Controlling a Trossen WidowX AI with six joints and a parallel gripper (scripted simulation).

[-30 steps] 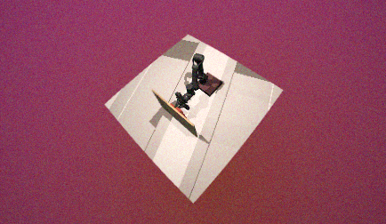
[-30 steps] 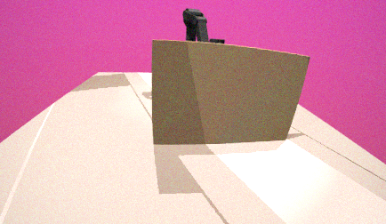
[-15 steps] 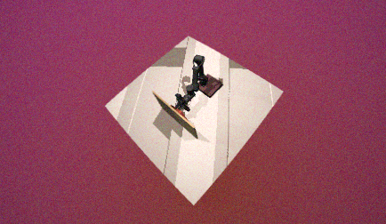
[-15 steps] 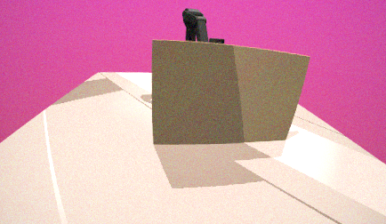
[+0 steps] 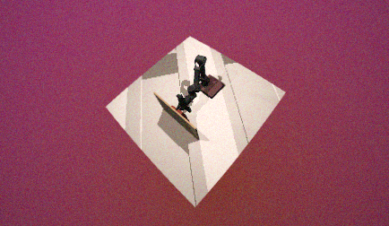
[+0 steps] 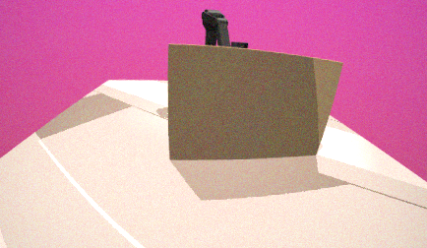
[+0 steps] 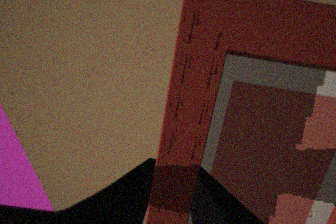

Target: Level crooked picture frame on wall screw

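Right now my gripper tip is 2 cm to the right of the picture frame and 5 cm above it. From my gripper tip the other things lie so: wall panel 2 cm ahead, 2 cm to the left, 6 cm below.
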